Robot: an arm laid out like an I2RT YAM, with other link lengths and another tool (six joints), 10 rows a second.
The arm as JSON. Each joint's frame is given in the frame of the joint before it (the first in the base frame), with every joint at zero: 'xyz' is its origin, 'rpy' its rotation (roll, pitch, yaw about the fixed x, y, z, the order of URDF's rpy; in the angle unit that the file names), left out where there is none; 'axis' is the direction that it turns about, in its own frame. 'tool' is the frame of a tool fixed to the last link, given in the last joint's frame.
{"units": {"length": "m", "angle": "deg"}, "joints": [
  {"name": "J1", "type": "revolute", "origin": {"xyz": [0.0, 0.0, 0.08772], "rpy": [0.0, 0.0, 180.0]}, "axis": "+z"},
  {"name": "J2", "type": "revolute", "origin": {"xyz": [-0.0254, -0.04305, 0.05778], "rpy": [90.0, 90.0, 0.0]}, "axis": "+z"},
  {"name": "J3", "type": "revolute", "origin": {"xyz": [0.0, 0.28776, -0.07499], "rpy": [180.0, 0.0, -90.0]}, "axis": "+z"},
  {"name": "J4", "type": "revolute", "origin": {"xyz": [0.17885, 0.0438, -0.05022]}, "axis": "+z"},
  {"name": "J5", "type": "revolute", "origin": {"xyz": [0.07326, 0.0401, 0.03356], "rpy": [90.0, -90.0, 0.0]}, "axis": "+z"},
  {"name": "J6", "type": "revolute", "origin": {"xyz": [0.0, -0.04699, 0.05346], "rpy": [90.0, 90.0, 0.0]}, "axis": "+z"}
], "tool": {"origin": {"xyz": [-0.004, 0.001, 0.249], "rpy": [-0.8, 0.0, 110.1]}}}
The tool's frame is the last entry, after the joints.
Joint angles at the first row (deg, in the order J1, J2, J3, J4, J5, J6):
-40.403, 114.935, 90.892, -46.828, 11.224, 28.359
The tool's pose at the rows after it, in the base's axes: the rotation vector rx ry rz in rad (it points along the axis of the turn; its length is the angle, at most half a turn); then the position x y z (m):
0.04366 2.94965 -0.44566 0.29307 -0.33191 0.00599
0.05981 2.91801 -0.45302 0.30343 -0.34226 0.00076
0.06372 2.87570 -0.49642 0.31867 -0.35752 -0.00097
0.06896 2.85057 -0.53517 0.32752 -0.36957 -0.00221
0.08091 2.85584 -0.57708 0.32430 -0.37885 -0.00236
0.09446 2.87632 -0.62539 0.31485 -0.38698 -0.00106
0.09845 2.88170 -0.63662 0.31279 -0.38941 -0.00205
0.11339 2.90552 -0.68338 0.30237 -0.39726 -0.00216
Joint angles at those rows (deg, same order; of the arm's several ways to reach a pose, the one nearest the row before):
-41.692, 117.645, 90.892, -44.533, 7.508, 28.731
-42.391, 119.044, 90.894, -41.519, 6.590, 28.753
-42.457, 120.399, 90.892, -37.386, 6.677, 28.709
-42.457, 121.447, 90.890, -34.456, 7.246, 28.709
-42.478, 121.885, 90.893, -33.519, 8.973, 28.732
-42.457, 121.950, 90.891, -33.583, 11.442, 28.709
-42.480, 122.192, 90.892, -33.407, 12.032, 28.708
-42.501, 122.519, 90.892, -33.452, 14.546, 28.710

